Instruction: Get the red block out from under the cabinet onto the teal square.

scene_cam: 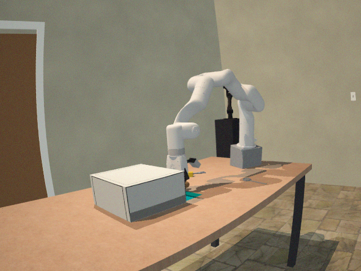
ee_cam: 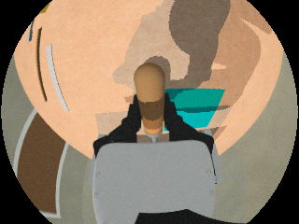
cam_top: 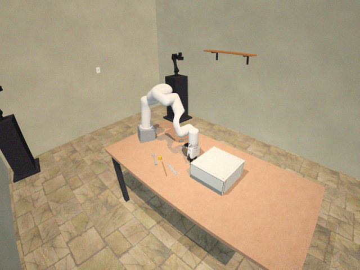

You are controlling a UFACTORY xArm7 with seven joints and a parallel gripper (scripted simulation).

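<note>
My gripper is now 70 mm to the right of the teal square, 30 mm short of it and 20 mm above it. The rest, counted from my hand: red block: 230 mm ahead, 50 mm to the left, 10 mm below; grey flat bar: 170 mm to the right, 50 mm behind, 20 mm below; long tool: 130 mm ahead, 40 mm to the left, 10 mm below.
</note>
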